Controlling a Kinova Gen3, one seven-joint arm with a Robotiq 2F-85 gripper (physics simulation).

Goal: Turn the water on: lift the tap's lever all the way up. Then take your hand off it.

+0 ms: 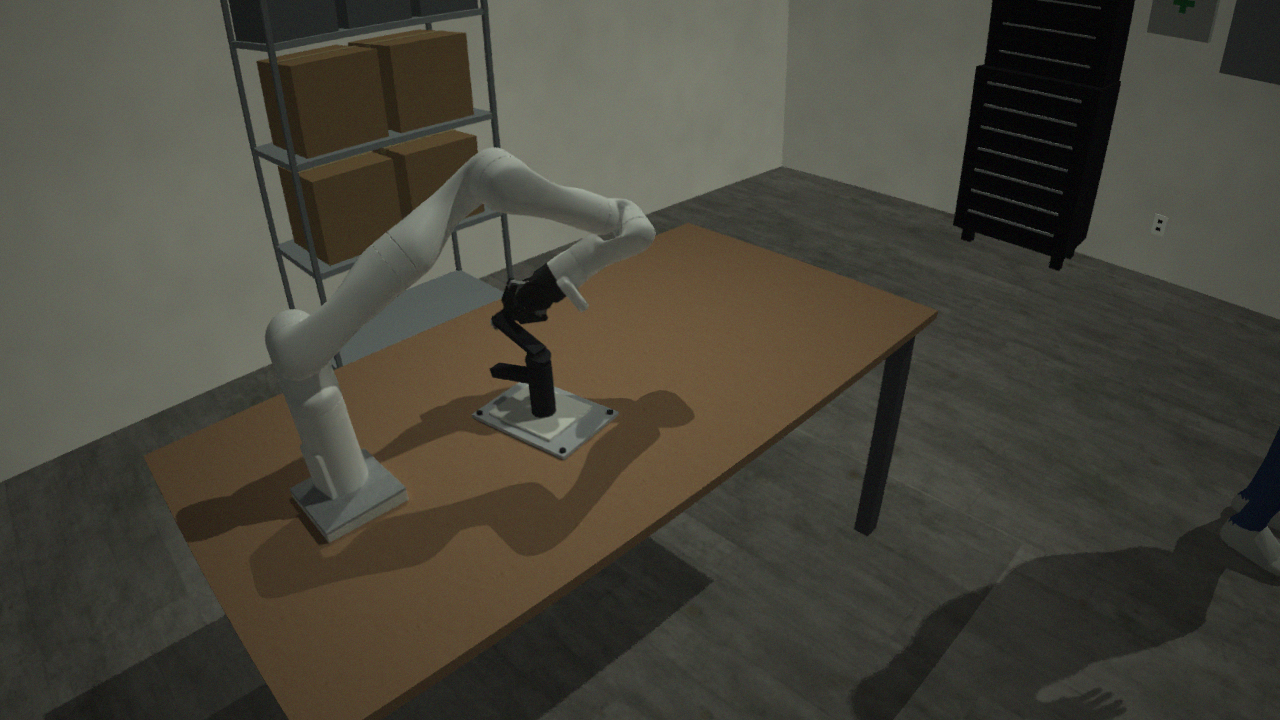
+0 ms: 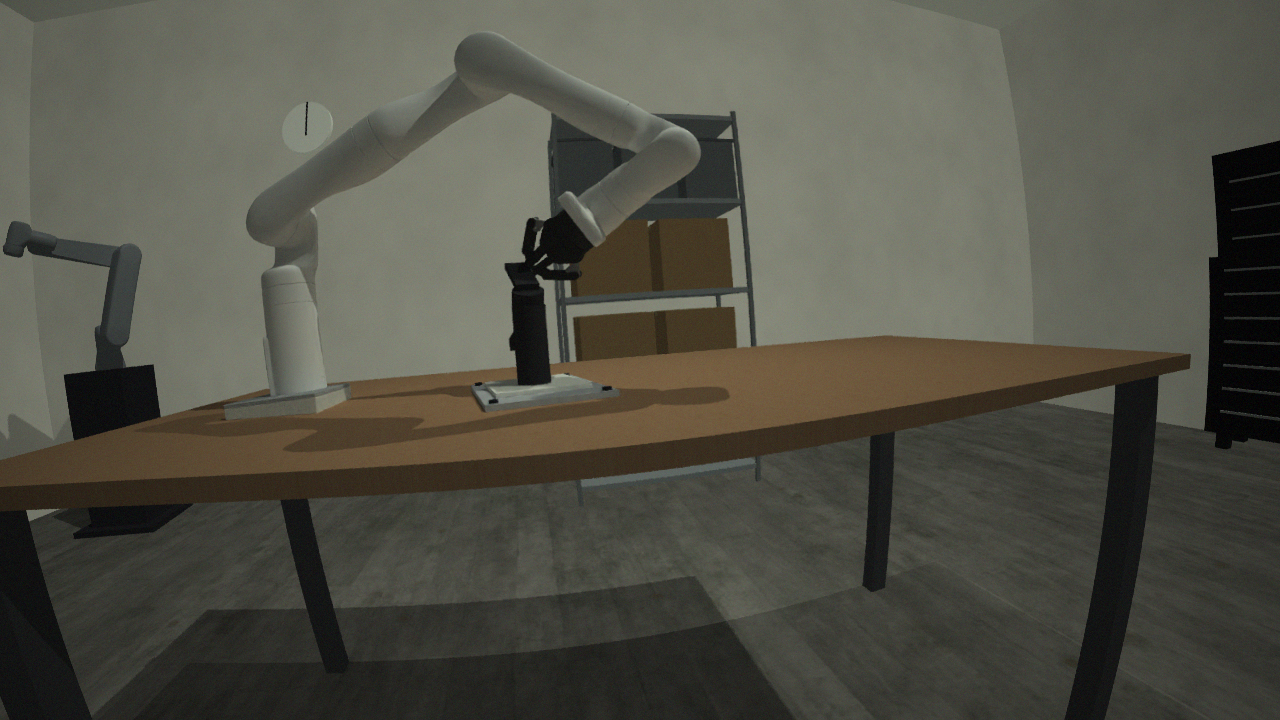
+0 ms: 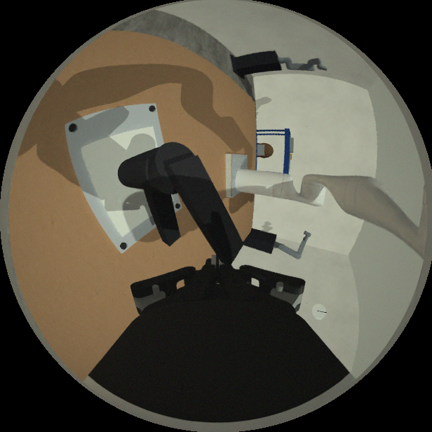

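Seen in the pictures: gripper, fingertip midpoint: (image 1: 492, 325); arm's base, origin of the base link: (image 1: 344, 479) (image 2: 301, 390).
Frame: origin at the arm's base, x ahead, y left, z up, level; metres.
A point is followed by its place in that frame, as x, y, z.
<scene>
The black tap (image 1: 541, 391) @(0.367, -0.156, 0.051) (image 2: 530, 335) @(0.380, -0.163, 0.058) (image 3: 135, 172) stands upright on a pale plate (image 1: 586, 430) @(0.389, -0.244, -0.017) (image 3: 76, 150). Its spout (image 1: 509, 370) @(0.372, -0.067, 0.063) (image 3: 162, 216) points toward the robot's base side. Its lever (image 1: 520, 337) @(0.376, -0.105, 0.148) (image 2: 520, 274) @(0.380, -0.105, 0.148) (image 3: 202, 205) slopes upward from the tap's top, above the spout. My gripper (image 1: 503, 314) @(0.382, -0.021, 0.144) (image 2: 537, 265) (image 3: 217, 261) is shut with nothing between its fingers. Its fingertips are at the lever's raised free end, close beside or against it; whether they touch cannot be told.
The tap stands on a brown table (image 1: 760, 340) @(0.889, -0.342, -0.025) (image 2: 805, 385) @(0.680, -0.364, -0.025), in front of my arm's base (image 1: 349, 501) @(-0.030, -0.059, 0.000) (image 2: 295, 402) @(0.022, -0.110, -0.007). A shelf rack (image 1: 491, 80) (image 2: 745, 268) with boxes stands behind the table. A person's lower leg (image 1: 1262, 497) shows at the right edge.
</scene>
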